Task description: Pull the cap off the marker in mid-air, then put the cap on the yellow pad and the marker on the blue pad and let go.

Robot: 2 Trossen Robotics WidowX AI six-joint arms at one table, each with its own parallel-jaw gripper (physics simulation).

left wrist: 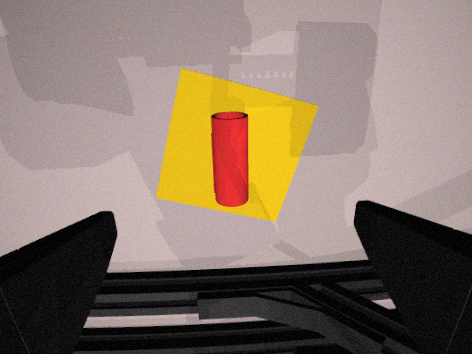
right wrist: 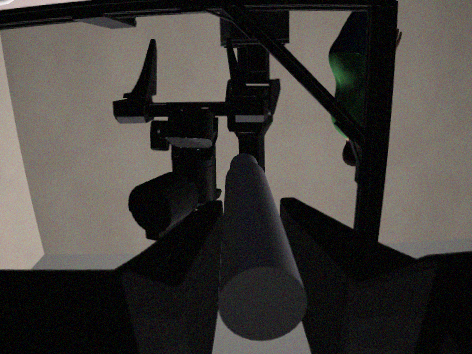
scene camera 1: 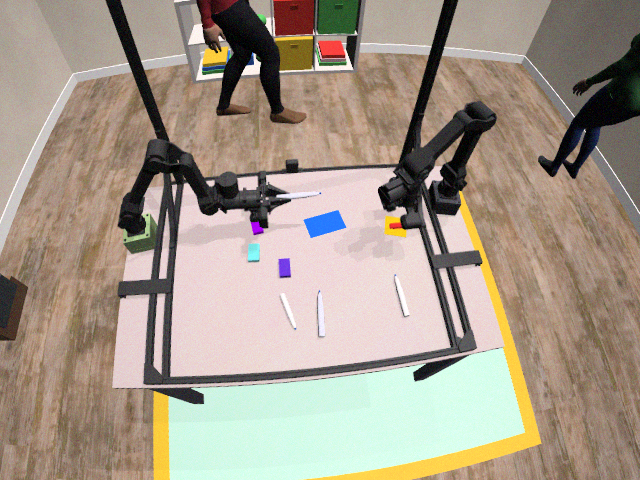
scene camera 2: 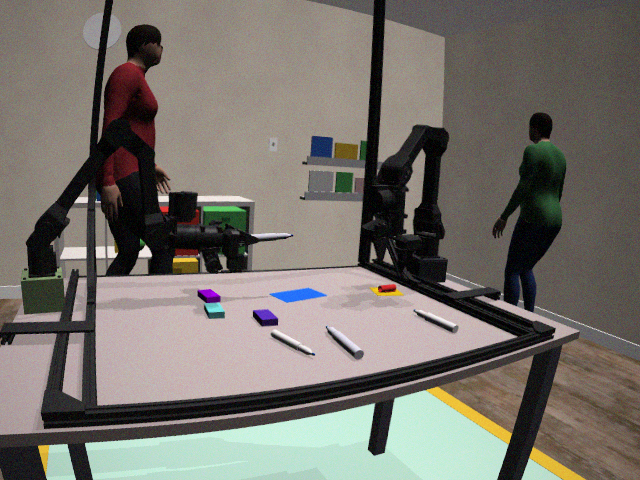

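Pixels of known places: left gripper, fingertip midpoint: (left wrist: 236, 218) (right wrist: 190, 38) (scene camera 1: 400, 216) (scene camera 2: 389, 267); right gripper, fingertip midpoint: (right wrist: 251, 213) (scene camera 1: 290, 197) (scene camera 2: 256, 239); left arm's base, link origin: (right wrist: 253, 44) (scene camera 1: 447, 191) (scene camera 2: 426, 256); right arm's base, link origin: (scene camera 1: 136, 227) (scene camera 2: 41, 273).
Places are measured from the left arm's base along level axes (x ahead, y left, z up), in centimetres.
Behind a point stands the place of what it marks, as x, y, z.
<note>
The red cap (scene camera 1: 395, 225) @(18.9, 12.8, -5.4) (scene camera 2: 386, 288) @(19.1, 13.3, -5.9) (left wrist: 230, 160) @(18.7, 12.4, -5.3) lies on its side on the yellow pad (scene camera 1: 394, 233) @(19.0, 15.0, -7.1) (scene camera 2: 393, 293) @(17.3, 14.2, -7.1) (left wrist: 272, 130) @(20.1, 10.1, -7.1). My left gripper (scene camera 2: 390, 265) @(18.3, 12.3, -0.4) (left wrist: 236, 218) @(18.3, 12.3, -0.4) (right wrist: 190, 38) @(18.3, 12.3, -0.4) is open and empty, a little above the cap; in scene camera 1 its fingers are hidden behind its own wrist. My right gripper (scene camera 1: 285, 196) @(54.2, 13.6, 6.8) (scene camera 2: 252, 238) @(54.2, 13.6, 6.8) (right wrist: 251, 213) @(54.2, 13.6, 6.8) is shut on the uncapped white marker (scene camera 1: 305, 195) @(49.7, 13.5, 8.1) (scene camera 2: 273, 236) @(50.1, 13.7, 7.7) (right wrist: 250, 230) @(56.5, 14.2, 6.2), held level in the air with its blue tip toward the right of the picture. The blue pad (scene camera 1: 324, 223) @(43.2, 13.1, -7.1) (scene camera 2: 298, 295) @(43.1, 13.7, -7.1) lies bare on the table.
Three more white markers (scene camera 1: 287, 311) @(52.2, 45.9, -5.7) (scene camera 1: 321, 314) @(42.2, 46.1, -5.3) (scene camera 1: 401, 295) @(18.0, 38.5, -5.3) lie toward the front. A magenta block (scene camera 1: 256, 227) @(65.7, 17.6, -5.7) (scene camera 2: 208, 295) @(66.0, 18.3, -5.7), a turquoise block (scene camera 1: 253, 252) @(65.2, 27.1, -5.7) (scene camera 2: 214, 310) @(65.3, 28.9, -5.7) and a purple block (scene camera 1: 284, 268) @(54.6, 31.9, -5.7) (scene camera 2: 265, 317) @(54.9, 33.2, -5.7) lie left of centre. A black frame (scene camera 1: 310, 373) @(44.1, 64.0, -5.1) edges the table.
</note>
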